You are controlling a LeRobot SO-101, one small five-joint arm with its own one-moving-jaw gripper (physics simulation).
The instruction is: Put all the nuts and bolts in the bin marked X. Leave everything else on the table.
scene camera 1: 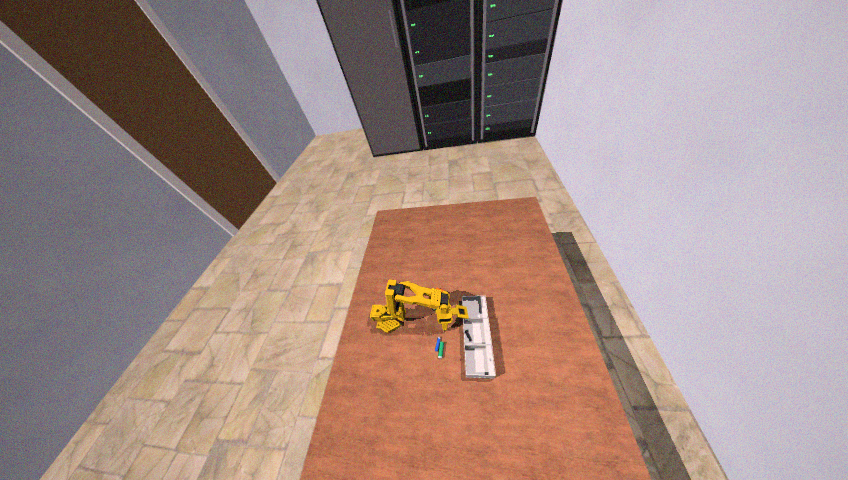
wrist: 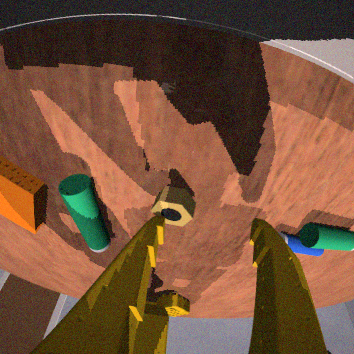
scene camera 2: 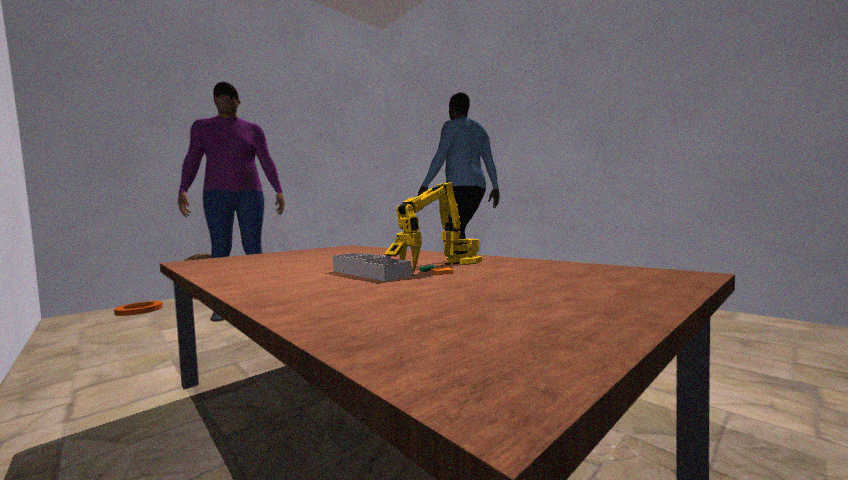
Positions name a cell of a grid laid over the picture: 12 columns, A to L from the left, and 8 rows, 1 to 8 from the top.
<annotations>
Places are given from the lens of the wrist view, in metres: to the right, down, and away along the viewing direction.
three-compartment bin tray (wrist: K1): 0.02, -0.02, 0.02
green cylinder (wrist: C5): -0.04, 0.01, 0.06
The marked spots on the three-compartment bin tray and the green cylinder are 0.08 m apart.
</annotations>
